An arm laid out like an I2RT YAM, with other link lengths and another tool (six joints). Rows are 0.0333 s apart.
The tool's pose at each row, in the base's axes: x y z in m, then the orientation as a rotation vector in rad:
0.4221 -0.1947 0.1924 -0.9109 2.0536 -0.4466
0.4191 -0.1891 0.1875 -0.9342 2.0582 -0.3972
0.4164 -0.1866 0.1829 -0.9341 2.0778 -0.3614
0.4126 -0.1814 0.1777 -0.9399 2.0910 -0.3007
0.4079 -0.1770 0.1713 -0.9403 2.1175 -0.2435
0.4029 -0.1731 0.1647 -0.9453 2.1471 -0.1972
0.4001 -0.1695 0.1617 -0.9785 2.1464 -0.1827
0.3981 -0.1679 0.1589 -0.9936 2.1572 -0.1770
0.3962 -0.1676 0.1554 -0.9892 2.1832 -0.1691
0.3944 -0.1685 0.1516 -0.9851 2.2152 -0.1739
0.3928 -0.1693 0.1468 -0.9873 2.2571 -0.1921
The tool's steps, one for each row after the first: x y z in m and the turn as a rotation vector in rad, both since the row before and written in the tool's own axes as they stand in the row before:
-0.0003 0.0080 0.0006 -0.0415 -0.0133 0.0018
0.0018 0.0056 0.0008 -0.0288 0.0029 0.0161
0.0007 0.0082 0.0007 -0.0445 -0.0108 0.0190
0.0024 0.0087 0.0010 -0.0448 0.0024 0.0241
0.0032 0.0085 0.0013 -0.0410 0.0108 0.0179
0.0005 0.0054 0.0007 -0.0228 0.0011 -0.0184
0.0014 0.0034 0.0009 -0.0133 0.0106 -0.0058
0.0026 0.0028 0.0013 -0.0116 0.0190 0.0118
0.0036 0.0019 0.0014 -0.0056 0.0288 0.0094
0.0039 0.0022 0.0024 -0.0029 0.0434 0.0038

